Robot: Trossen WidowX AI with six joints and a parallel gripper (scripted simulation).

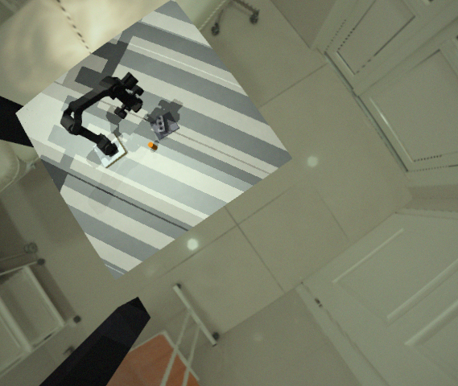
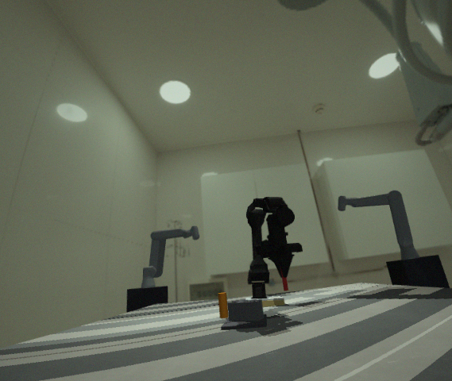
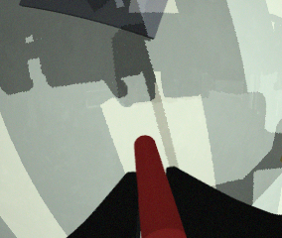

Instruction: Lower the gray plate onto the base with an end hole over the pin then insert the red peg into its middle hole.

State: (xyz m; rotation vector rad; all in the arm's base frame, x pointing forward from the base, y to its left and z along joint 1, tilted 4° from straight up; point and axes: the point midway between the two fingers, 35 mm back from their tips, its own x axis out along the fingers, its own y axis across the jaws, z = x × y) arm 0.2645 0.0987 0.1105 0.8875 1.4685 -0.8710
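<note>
Right now my gripper tip is 130 mm to the left of the gray plate, 70 mm short of it and 70 mm above it. From my gripper tip the other things lie so: base 120 mm to the right, 100 mm below, 80 mm ahead; then orange cylinder 220 mm to the right, 70 mm below, 30 mm behind; then red peg right at my gripper tip.
</note>
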